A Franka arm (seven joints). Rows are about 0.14 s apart.
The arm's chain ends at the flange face. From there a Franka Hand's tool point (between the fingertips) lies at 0.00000 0.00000 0.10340 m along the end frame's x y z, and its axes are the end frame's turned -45 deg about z.
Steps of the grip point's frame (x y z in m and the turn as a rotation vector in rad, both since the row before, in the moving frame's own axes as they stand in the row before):
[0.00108 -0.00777 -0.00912 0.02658 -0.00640 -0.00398]
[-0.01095 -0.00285 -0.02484 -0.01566 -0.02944 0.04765]
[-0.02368 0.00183 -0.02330 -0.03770 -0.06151 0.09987]
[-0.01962 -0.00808 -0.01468 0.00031 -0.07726 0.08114]
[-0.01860 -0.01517 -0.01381 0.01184 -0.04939 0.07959]
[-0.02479 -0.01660 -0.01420 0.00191 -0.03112 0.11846]
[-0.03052 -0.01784 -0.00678 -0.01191 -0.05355 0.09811]
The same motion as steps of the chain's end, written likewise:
[-0.00232 -0.00479 -0.00908 0.01427 -0.02332 -0.00398]
[-0.00867 0.00246 -0.02478 -0.03189 -0.00974 0.04765]
[-0.01335 0.01089 -0.02303 -0.07015 -0.01684 0.09987]
[-0.01370 0.00278 -0.01437 -0.05441 -0.05485 0.08114]
[-0.01930 -0.00014 -0.01368 -0.02655 -0.04330 0.07959]
[-0.02673 0.00380 -0.01415 -0.02065 -0.02336 0.11846]
[-0.03092 0.00434 -0.00662 -0.04629 -0.02944 0.09811]

